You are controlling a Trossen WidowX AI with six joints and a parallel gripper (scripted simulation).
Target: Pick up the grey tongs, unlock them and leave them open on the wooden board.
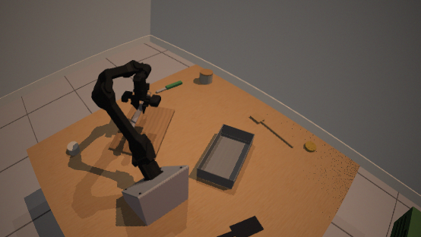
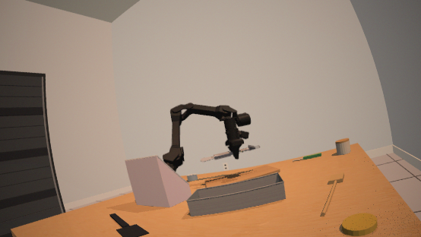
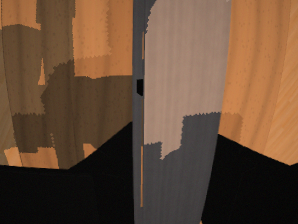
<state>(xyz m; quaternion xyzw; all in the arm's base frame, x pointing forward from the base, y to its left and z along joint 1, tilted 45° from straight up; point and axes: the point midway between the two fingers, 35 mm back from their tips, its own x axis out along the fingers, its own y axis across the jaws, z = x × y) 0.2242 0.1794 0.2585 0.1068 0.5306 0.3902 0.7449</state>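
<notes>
My gripper tip is now 100 mm above the wooden board. Also, from my gripper tip: black flat piece (210 mm behind, 650 mm to the right, 100 mm below); green-handled tool (350 mm ahead, 160 mm to the left, 100 mm below); grey roasting tin (110 mm ahead, 420 mm to the right, 80 mm below).
</notes>
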